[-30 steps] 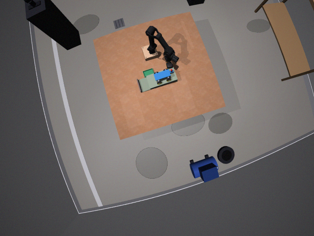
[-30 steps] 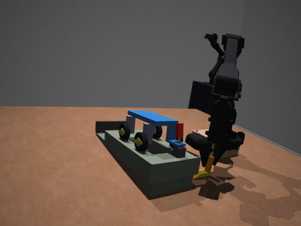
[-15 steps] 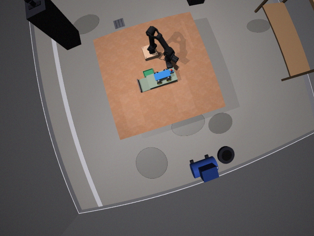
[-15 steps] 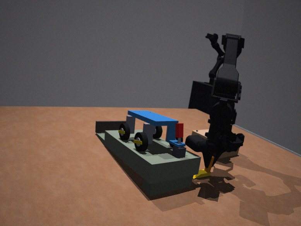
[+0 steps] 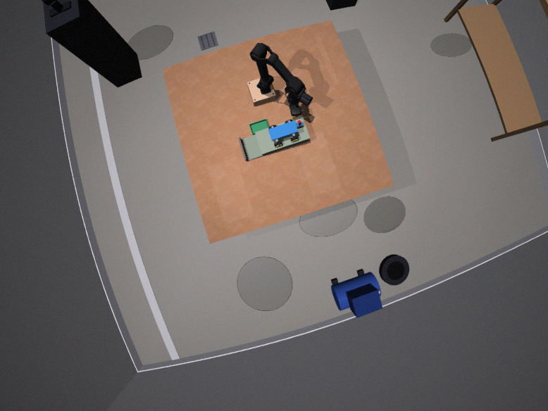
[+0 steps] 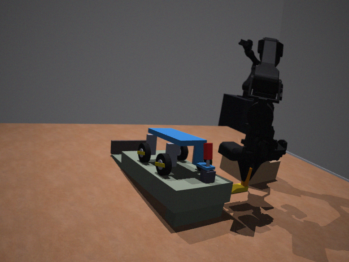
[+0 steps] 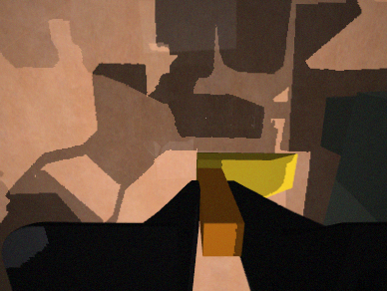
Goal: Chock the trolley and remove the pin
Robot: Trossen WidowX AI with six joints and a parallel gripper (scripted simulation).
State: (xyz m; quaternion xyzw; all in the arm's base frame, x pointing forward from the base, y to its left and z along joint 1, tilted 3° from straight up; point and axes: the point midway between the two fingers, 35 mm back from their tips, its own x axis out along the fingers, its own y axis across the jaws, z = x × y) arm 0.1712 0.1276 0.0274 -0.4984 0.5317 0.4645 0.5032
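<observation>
Now: the green tray 24 cm to the right of my gripper tip, 7 cm below it and 4 cm ahead of it. From my gripper tip the other things lie so: grey-green ramp (16 cm ahead, 12 cm to the right, 2 cm below); yellow chock (2 cm ahead, 1 cm below); red-headed stop pin (14 cm ahead, 7 cm above).
</observation>
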